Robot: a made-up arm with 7 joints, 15 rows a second.
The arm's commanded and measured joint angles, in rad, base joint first. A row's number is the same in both.
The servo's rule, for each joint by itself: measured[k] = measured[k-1] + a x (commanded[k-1-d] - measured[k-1]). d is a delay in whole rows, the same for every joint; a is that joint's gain. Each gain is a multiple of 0.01, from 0.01 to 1. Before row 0 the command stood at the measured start. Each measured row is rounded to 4 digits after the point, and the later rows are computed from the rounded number. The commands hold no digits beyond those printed.
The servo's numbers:
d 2
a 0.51 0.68 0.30 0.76 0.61 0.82 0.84
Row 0, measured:
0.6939, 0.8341, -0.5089, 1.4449, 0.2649, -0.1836, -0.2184
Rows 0 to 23, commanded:
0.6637, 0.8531, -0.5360, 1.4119, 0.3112, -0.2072, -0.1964
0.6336, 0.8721, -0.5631, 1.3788, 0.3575, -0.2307, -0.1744
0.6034, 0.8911, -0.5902, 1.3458, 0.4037, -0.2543, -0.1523
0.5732, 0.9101, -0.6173, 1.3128, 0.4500, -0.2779, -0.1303
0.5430, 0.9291, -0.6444, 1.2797, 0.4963, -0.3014, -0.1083
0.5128, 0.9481, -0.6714, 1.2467, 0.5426, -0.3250, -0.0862
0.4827, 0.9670, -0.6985, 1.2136, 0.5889, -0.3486, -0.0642
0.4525, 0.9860, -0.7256, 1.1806, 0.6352, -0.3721, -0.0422
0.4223, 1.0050, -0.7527, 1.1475, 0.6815, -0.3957, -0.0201
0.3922, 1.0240, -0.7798, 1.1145, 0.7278, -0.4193, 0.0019
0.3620, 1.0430, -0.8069, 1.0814, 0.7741, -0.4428, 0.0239
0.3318, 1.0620, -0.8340, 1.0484, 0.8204, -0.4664, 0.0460
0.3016, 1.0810, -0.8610, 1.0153, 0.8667, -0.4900, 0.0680
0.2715, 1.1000, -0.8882, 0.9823, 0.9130, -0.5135, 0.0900
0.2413, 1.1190, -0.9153, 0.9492, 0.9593, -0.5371, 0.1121
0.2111, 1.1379, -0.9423, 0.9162, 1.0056, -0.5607, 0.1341
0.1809, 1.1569, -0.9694, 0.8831, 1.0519, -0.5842, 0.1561
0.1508, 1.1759, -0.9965, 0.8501, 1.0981, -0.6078, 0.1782
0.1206, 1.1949, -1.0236, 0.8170, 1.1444, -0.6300, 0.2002
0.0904, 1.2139, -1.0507, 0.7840, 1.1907, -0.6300, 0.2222
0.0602, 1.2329, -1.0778, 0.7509, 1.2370, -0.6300, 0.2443
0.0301, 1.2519, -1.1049, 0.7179, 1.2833, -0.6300, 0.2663
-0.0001, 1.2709, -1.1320, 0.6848, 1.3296, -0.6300, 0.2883
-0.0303, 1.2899, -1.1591, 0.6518, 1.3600, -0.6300, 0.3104
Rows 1 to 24, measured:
0.6939, 0.8341, -0.5089, 1.4449, 0.2649, -0.1836, -0.2184
0.6939, 0.8341, -0.5089, 1.4449, 0.2649, -0.1836, -0.2184
0.6785, 0.8470, -0.5170, 1.4198, 0.2931, -0.2030, -0.1999
0.6556, 0.8641, -0.5308, 1.3886, 0.3324, -0.2257, -0.1785
0.6290, 0.8825, -0.5486, 1.3561, 0.3759, -0.2492, -0.1565
0.6005, 0.9013, -0.5692, 1.3232, 0.4211, -0.2727, -0.1345
0.5712, 0.9202, -0.5918, 1.2901, 0.4670, -0.2962, -0.1125
0.5414, 0.9392, -0.6157, 1.2571, 0.5131, -0.3198, -0.0904
0.5115, 0.9581, -0.6405, 1.2240, 0.5593, -0.3434, -0.0684
0.4814, 0.9771, -0.6660, 1.1910, 0.6056, -0.3669, -0.0464
0.4513, 0.9961, -0.6920, 1.1579, 0.6519, -0.3905, -0.0243
0.4212, 1.0151, -0.7183, 1.1249, 0.6982, -0.4141, -0.0023
0.3910, 1.0341, -0.7449, 1.0918, 0.7445, -0.4376, 0.0197
0.3608, 1.0531, -0.7716, 1.0588, 0.7908, -0.4612, 0.0418
0.3306, 1.0721, -0.7984, 1.0257, 0.8371, -0.4848, 0.0638
0.3005, 1.0911, -0.8253, 0.9927, 0.8834, -0.5083, 0.0858
0.2703, 1.1101, -0.8523, 0.9596, 0.9297, -0.5319, 0.1079
0.2401, 1.1290, -0.8793, 0.9266, 0.9760, -0.5555, 0.1299
0.2099, 1.1480, -0.9063, 0.8935, 1.0223, -0.5790, 0.1519
0.1798, 1.1670, -0.9334, 0.8605, 1.0685, -0.6026, 0.1740
0.1496, 1.1860, -0.9605, 0.8274, 1.1148, -0.6251, 0.1960
0.1194, 1.2050, -0.9876, 0.7944, 1.1611, -0.6291, 0.2180
0.0892, 1.2240, -1.0147, 0.7613, 1.2074, -0.6298, 0.2401
0.0591, 1.2430, -1.0418, 0.7283, 1.2537, -0.6300, 0.2621

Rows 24 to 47, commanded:
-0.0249, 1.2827, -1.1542, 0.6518, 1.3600, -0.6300, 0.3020
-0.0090, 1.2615, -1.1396, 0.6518, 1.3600, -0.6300, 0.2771
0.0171, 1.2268, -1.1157, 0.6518, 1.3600, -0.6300, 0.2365
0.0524, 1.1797, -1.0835, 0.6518, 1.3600, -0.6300, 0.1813
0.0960, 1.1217, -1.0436, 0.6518, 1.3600, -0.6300, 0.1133
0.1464, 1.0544, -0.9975, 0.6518, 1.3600, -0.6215, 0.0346
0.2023, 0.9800, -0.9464, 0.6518, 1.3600, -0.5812, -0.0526
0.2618, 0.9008, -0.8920, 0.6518, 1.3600, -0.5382, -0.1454
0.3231, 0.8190, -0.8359, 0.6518, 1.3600, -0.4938, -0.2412
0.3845, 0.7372, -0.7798, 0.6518, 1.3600, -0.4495, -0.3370
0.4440, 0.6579, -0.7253, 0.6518, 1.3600, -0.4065, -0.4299
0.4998, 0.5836, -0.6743, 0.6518, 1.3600, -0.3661, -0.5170
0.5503, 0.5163, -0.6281, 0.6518, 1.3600, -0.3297, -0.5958
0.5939, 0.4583, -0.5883, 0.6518, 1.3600, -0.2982, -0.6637
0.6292, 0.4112, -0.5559, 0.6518, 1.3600, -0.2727, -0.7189
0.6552, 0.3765, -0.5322, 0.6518, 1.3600, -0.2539, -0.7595
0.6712, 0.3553, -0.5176, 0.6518, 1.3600, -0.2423, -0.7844
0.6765, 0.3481, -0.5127, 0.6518, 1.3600, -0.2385, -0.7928
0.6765, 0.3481, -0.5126, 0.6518, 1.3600, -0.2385, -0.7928
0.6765, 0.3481, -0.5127, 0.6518, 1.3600, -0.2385, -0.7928
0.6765, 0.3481, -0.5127, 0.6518, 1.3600, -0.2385, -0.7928
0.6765, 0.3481, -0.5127, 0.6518, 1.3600, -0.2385, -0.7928
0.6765, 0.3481, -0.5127, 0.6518, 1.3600, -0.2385, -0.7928
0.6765, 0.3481, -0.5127, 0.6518, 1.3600, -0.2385, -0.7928
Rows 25 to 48, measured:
0.0289, 1.2620, -1.0689, 0.6952, 1.3000, -0.6300, 0.2841
-0.0013, 1.2810, -1.0960, 0.6622, 1.3366, -0.6300, 0.3062
-0.0133, 1.2822, -1.1135, 0.6543, 1.3509, -0.6300, 0.3027
-0.0111, 1.2681, -1.1213, 0.6524, 1.3565, -0.6300, 0.2812
0.0033, 1.2400, -1.1196, 0.6519, 1.3586, -0.6300, 0.2437
0.0283, 1.1990, -1.1088, 0.6518, 1.3595, -0.6300, 0.1913
0.0628, 1.1464, -1.0892, 0.6518, 1.3598, -0.6300, 0.1258
0.1054, 1.0838, -1.0617, 0.6518, 1.3599, -0.6230, 0.0492
0.1548, 1.0132, -1.0271, 0.6518, 1.3600, -0.5887, -0.0363
0.2094, 0.9368, -0.9866, 0.6518, 1.3600, -0.5473, -0.1279
0.2674, 0.8567, -0.9414, 0.6518, 1.3600, -0.5034, -0.2231
0.3271, 0.7754, -0.8929, 0.6518, 1.3600, -0.4592, -0.3188
0.3867, 0.6955, -0.8426, 0.6518, 1.3600, -0.4160, -0.4121
0.4444, 0.6194, -0.7921, 0.6518, 1.3600, -0.3751, -0.5002
0.4984, 0.5493, -0.7429, 0.6518, 1.3600, -0.3379, -0.5805
0.5471, 0.4874, -0.6965, 0.6518, 1.3600, -0.3053, -0.6504
0.5890, 0.4356, -0.6543, 0.6518, 1.3600, -0.2786, -0.7079
0.6228, 0.3954, -0.6177, 0.6518, 1.3600, -0.2583, -0.7512
0.6475, 0.3681, -0.5877, 0.6518, 1.3600, -0.2452, -0.7791
0.6623, 0.3545, -0.5652, 0.6518, 1.3600, -0.2397, -0.7906
0.6695, 0.3501, -0.5494, 0.6518, 1.3600, -0.2387, -0.7924
0.6731, 0.3487, -0.5384, 0.6518, 1.3600, -0.2385, -0.7927
0.6748, 0.3483, -0.5307, 0.6518, 1.3600, -0.2385, -0.7928
0.6757, 0.3482, -0.5253, 0.6518, 1.3600, -0.2385, -0.7928

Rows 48 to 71, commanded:
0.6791, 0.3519, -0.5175, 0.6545, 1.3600, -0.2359, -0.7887
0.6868, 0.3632, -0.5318, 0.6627, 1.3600, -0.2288, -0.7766
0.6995, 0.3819, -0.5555, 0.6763, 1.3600, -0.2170, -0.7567
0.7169, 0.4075, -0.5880, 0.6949, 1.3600, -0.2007, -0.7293
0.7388, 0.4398, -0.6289, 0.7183, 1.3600, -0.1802, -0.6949
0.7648, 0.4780, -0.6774, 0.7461, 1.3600, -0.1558, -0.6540
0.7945, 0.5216, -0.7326, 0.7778, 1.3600, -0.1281, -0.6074
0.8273, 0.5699, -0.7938, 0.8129, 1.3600, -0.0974, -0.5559
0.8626, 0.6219, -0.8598, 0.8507, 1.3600, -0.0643, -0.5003
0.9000, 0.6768, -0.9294, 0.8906, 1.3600, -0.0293, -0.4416
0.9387, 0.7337, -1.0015, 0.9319, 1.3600, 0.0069, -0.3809
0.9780, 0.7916, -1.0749, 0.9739, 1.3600, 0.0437, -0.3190
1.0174, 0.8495, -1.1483, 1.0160, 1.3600, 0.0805, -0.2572
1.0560, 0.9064, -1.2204, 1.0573, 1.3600, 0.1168, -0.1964
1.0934, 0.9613, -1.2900, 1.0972, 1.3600, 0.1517, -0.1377
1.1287, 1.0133, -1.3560, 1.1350, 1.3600, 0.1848, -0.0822
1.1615, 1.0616, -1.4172, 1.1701, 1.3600, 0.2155, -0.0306
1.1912, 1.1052, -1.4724, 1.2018, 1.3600, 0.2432, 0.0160
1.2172, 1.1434, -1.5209, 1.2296, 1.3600, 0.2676, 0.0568
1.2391, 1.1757, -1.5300, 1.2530, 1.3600, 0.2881, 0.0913
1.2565, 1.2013, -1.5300, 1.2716, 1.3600, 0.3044, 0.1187
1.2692, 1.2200, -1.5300, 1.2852, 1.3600, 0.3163, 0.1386
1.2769, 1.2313, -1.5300, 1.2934, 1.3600, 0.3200, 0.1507
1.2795, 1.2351, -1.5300, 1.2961, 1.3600, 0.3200, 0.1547
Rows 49 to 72, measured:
0.6761, 0.3481, -0.5215, 0.6518, 1.3600, -0.2385, -0.7928
0.6763, 0.3481, -0.5189, 0.6518, 1.3600, -0.2385, -0.7928
0.6777, 0.3507, -0.5185, 0.6539, 1.3600, -0.2364, -0.7894
0.6823, 0.3592, -0.5225, 0.6606, 1.3600, -0.2302, -0.7786
0.6911, 0.3746, -0.5324, 0.6725, 1.3600, -0.2194, -0.7602
0.7043, 0.3970, -0.5491, 0.6895, 1.3600, -0.2041, -0.7342
0.7219, 0.4261, -0.5730, 0.7114, 1.3600, -0.1845, -0.7012
0.7438, 0.4614, -0.6043, 0.7378, 1.3600, -0.1610, -0.6616
0.7697, 0.5023, -0.6428, 0.7682, 1.3600, -0.1340, -0.6161
0.7991, 0.5483, -0.6881, 0.8022, 1.3600, -0.1040, -0.5655
0.8315, 0.5983, -0.7396, 0.8391, 1.3600, -0.0714, -0.5107
0.8664, 0.6517, -0.7965, 0.8782, 1.3600, -0.0369, -0.4527
0.9033, 0.7075, -0.8580, 0.9190, 1.3600, -0.0010, -0.3924
0.9414, 0.7647, -0.9231, 0.9607, 1.3600, 0.0357, -0.3307
0.9802, 0.8224, -0.9907, 1.0027, 1.3600, 0.0724, -0.2690
1.0189, 0.8795, -1.0596, 1.0442, 1.3600, 0.1088, -0.2080
1.0569, 0.9351, -1.1287, 1.0845, 1.3600, 0.1440, -0.1489
1.0935, 0.9883, -1.1969, 1.1229, 1.3600, 0.1775, -0.0929
1.1282, 1.0381, -1.2630, 1.1588, 1.3600, 0.2087, -0.0406
1.1603, 1.0837, -1.3258, 1.1915, 1.3600, 0.2370, 0.0069
1.1893, 1.1243, -1.3843, 1.2205, 1.3600, 0.2621, 0.0488
1.2147, 1.1593, -1.4280, 1.2452, 1.3600, 0.2834, 0.0845
1.2360, 1.1879, -1.4586, 1.2653, 1.3600, 0.3006, 0.1132
1.2529, 1.2097, -1.4800, 1.2804, 1.3600, 0.3135, 0.1345

